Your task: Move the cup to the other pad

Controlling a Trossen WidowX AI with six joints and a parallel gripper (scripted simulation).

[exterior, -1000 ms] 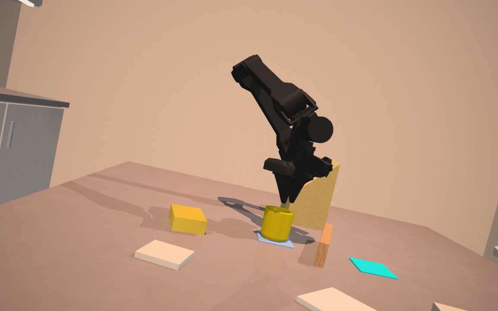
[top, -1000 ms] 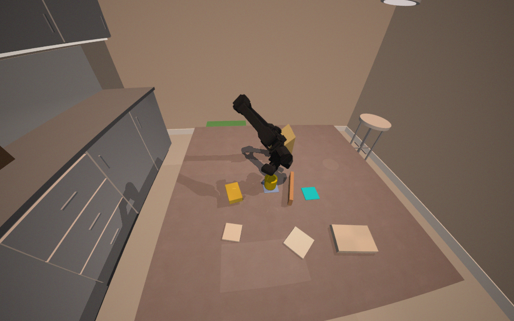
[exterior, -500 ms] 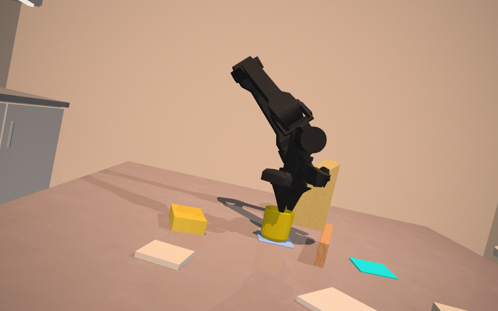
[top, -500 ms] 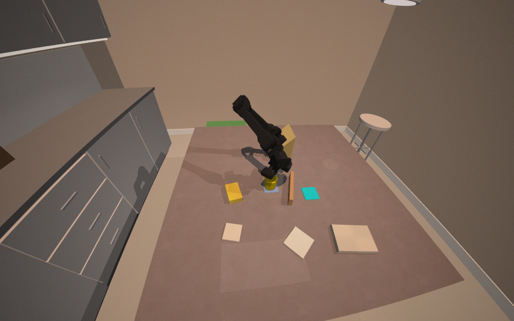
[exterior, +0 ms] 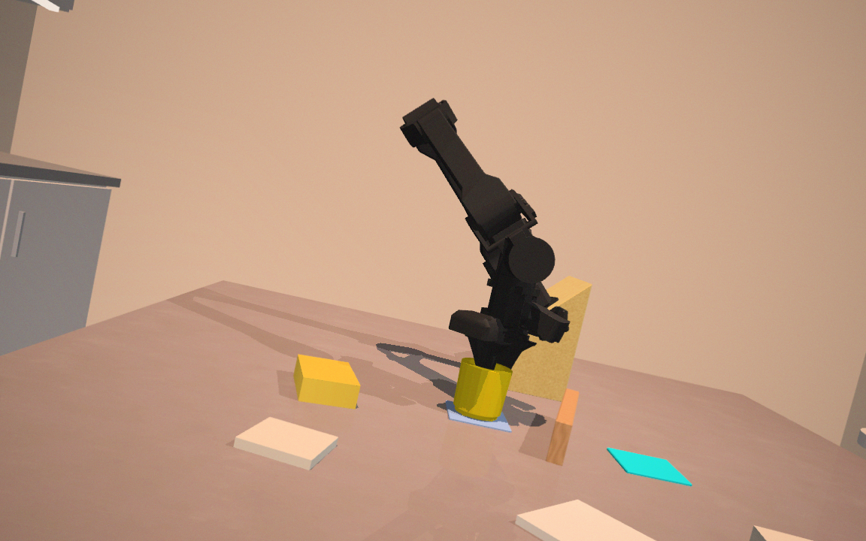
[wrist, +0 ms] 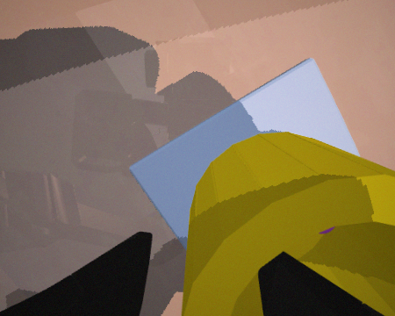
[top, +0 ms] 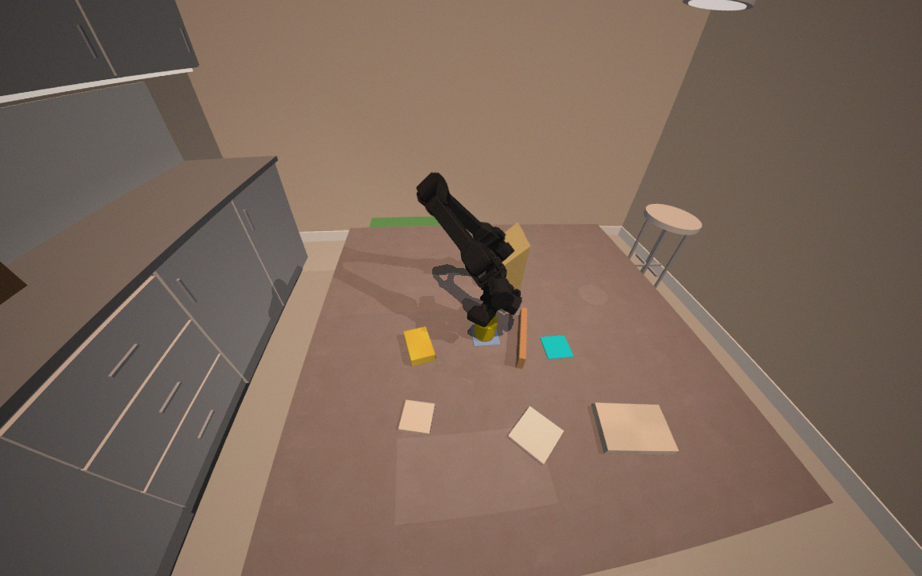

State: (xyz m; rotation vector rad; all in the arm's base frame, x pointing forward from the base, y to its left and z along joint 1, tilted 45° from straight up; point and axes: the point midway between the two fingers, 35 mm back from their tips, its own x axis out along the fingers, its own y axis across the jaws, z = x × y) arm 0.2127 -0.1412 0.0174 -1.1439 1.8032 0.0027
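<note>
Right now the purple marble is 40 mm ahead of my gripper tip, 30 mm to the right of it and 20 mm below it. Round my gripper tip: wooden bar 70 mm ahead, 90 mm to the left, 20 mm below; then blue marble 40 mm ahead, 20 mm to the right, 20 mm below; then yellow cup 20 mm ahead, 20 mm to the right.
</note>
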